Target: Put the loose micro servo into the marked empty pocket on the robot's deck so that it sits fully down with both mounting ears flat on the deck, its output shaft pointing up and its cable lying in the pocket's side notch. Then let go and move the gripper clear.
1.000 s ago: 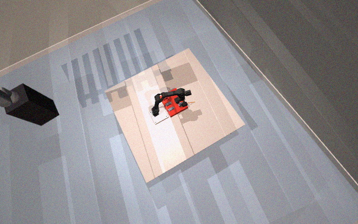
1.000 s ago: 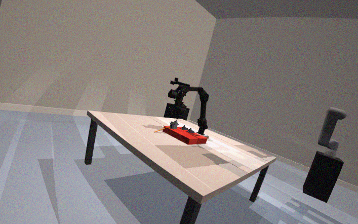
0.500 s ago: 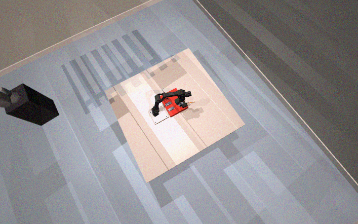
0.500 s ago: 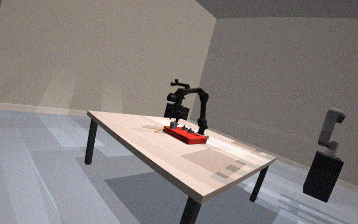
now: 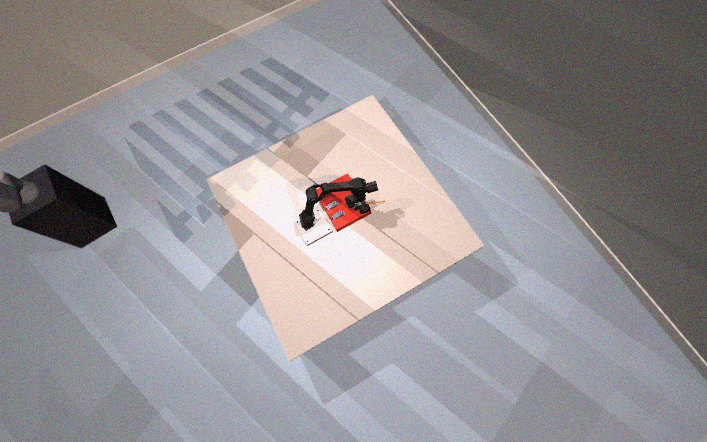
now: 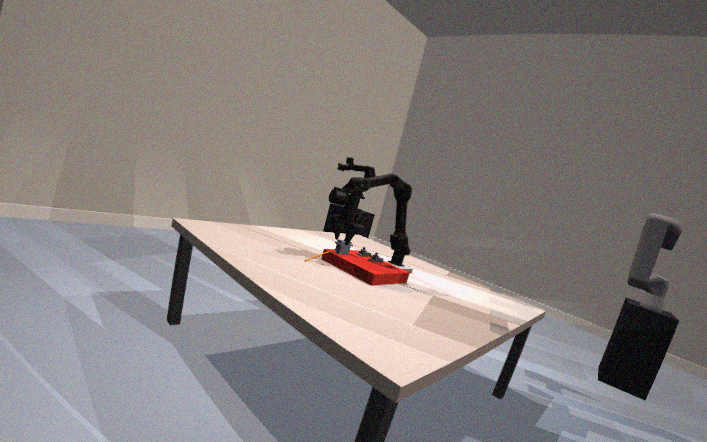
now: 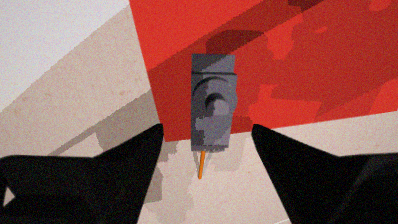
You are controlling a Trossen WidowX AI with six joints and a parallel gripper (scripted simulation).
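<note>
Now: the red deck 3 cm behind my gripper tip, 10 cm to the left of it and 7 cm below it.
</note>
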